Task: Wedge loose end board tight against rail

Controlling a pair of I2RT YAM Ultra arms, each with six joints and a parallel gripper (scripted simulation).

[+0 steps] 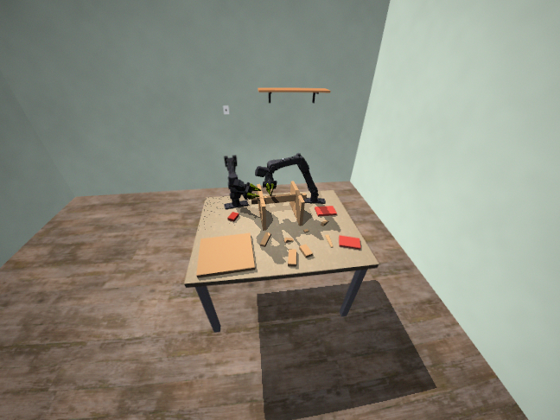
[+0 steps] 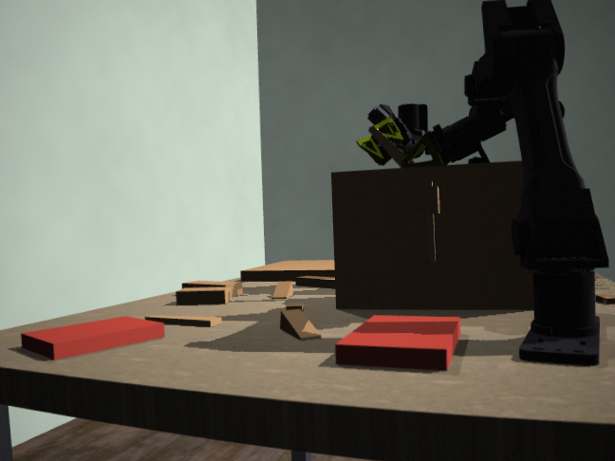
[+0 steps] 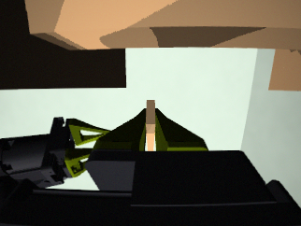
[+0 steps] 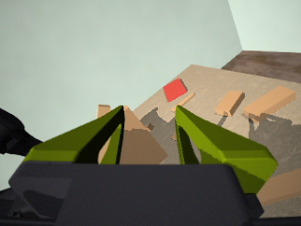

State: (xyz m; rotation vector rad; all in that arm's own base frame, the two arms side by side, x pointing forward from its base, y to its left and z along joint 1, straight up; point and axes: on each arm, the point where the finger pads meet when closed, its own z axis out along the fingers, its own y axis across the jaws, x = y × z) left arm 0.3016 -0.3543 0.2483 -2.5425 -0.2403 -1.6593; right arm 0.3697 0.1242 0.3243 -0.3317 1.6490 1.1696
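My left hand is 60 mm past the rail, 70 mm to the right of it and 80 mm above it. The rest, counted from my left hand: flat board (320 mm ahead, 320 mm to the right, 230 mm below).
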